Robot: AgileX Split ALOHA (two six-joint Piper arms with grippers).
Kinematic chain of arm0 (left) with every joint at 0, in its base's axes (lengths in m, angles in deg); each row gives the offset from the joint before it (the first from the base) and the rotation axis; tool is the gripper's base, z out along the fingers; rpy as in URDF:
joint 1: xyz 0 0 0.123 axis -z
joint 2: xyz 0 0 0 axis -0.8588 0.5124 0
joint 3: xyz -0.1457 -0.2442 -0.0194 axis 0.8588 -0.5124 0
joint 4: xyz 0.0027 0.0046 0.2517 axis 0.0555 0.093 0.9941
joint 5: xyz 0 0 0 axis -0.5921 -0.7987 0.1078
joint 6: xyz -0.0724 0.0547 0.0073 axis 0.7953 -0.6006 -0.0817
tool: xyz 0 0 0 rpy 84.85 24.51 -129.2
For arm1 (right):
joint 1: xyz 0 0 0.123 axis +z
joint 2: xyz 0 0 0 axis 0.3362 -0.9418 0
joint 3: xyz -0.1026 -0.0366 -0.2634 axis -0.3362 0.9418 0
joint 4: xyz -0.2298 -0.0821 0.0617 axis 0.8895 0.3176 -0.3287
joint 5: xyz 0 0 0 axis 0.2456 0.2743 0.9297
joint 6: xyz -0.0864 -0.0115 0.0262 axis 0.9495 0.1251 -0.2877
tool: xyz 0 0 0 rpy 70.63 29.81 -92.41
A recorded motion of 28 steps. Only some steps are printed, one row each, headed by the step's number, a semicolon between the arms.
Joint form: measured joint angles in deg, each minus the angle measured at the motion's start. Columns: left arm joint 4, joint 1, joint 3, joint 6, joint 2, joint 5; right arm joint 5, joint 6, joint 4, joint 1, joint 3, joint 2.
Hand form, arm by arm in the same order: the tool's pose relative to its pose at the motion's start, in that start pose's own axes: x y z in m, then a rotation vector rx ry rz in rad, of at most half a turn. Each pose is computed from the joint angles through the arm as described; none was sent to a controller.
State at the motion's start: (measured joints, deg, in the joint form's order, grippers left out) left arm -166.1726 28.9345 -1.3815 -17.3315 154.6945 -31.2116; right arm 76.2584 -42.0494 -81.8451 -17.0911 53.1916 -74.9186
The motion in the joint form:
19: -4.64 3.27 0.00 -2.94 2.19 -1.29; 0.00 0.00 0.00 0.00 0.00 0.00
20: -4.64 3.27 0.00 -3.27 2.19 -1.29; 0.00 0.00 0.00 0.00 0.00 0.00
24: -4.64 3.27 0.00 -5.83 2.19 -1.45; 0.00 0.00 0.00 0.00 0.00 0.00
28: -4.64 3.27 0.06 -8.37 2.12 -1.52; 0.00 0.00 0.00 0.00 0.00 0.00
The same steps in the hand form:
19: 0.0060 -0.0016 0.0231 -0.0026 0.0005 0.0065; 0.0000 0.0000 0.0000 0.0000 0.0000 0.0000
20: 0.0060 -0.0016 0.0231 -0.0026 0.0005 0.0122; 0.0000 0.0000 0.0000 0.0000 0.0000 0.0000
24: 0.0059 -0.0014 0.0231 -0.0053 0.0001 0.0569; 0.0000 0.0000 0.0000 0.0000 0.0000 0.0000
28: 0.0053 -0.0017 0.0229 -0.0065 -0.0013 0.1030; 0.0000 0.0000 0.0000 0.0000 0.0000 0.0000

